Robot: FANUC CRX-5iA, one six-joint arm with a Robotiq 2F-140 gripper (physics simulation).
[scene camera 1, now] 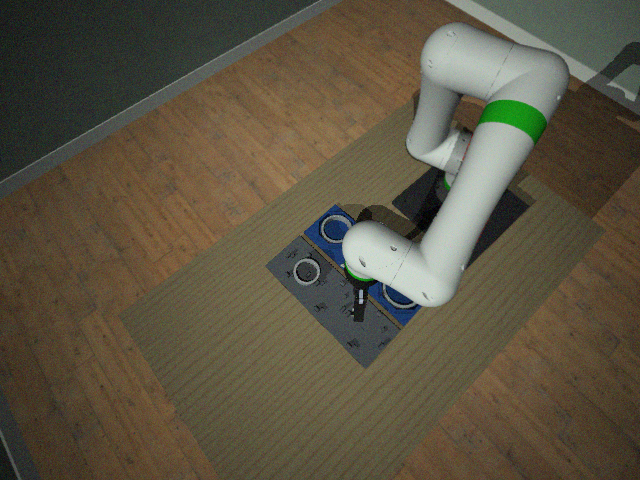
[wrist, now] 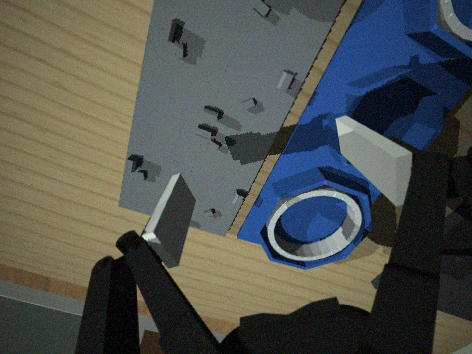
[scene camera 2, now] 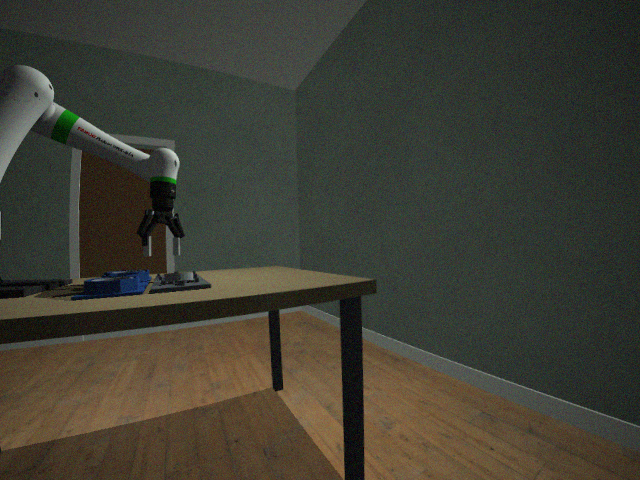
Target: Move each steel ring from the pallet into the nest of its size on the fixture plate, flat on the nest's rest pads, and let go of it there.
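Places are measured from the arm's base along level axes (x right, y ahead, z up), in millimetres.
Pixels of known places: gripper, fingertip midpoint: (wrist: 259,163) (scene camera 2: 162,255).
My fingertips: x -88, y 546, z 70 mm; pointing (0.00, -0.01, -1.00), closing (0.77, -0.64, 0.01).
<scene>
Behind a point stands the place of what it marks.
A steel ring (scene camera 1: 306,283) @[y 642, x 41, z 10 mm] (scene camera 2: 184,275) @[y 637, x 112, z 8 mm] lies on the grey fixture plate (scene camera 1: 372,351) @[y 603, x -246, z -15 mm] (scene camera 2: 201,285) @[y 688, x 187, z -17 mm] (wrist: 190,90) @[y 625, x -81, z -15 mm], at its upper-left end in scene camera 1. The blue pallet (scene camera 1: 313,227) @[y 498, x 202, z -19 mm] (scene camera 2: 118,285) (wrist: 325,105) @[y 487, x -22, z -19 mm] holds a second ring (scene camera 1: 322,229) @[y 486, x 164, z 11 mm] (wrist: 448,19) @[y 456, x 88, z 12 mm] at one end and a third ring (scene camera 1: 398,305) @[y 454, x -190, z 12 mm] (wrist: 271,231) @[y 455, x -187, z 12 mm] at the other, partly hidden by the arm in scene camera 1. The pallet's middle pocket shows no ring in the wrist view. My gripper (scene camera 2: 162,246) @[y 546, x -88, z 70 mm] (wrist: 259,163) @[y 546, x -88, z 70 mm] is open and empty, pointing down above the plate and pallet. Its far finger is hidden in scene camera 1.
Small dark pads and stops stand up from the plate. A narrow strip of table separates plate and pallet. The wooden table (scene camera 1: 232,335) @[y 923, x 54, z -27 mm] (scene camera 2: 289,276) @[y 1002, x 49, z -27 mm] extends around both. The dark base plate (scene camera 1: 413,198) @[y 142, x 71, z -4 mm] lies beyond the pallet. The white arm (scene camera 1: 475,186) @[y 357, x -139, z 532 mm] (scene camera 2: 103,142) @[y 337, x -89, z 494 mm] reaches over the pallet.
</scene>
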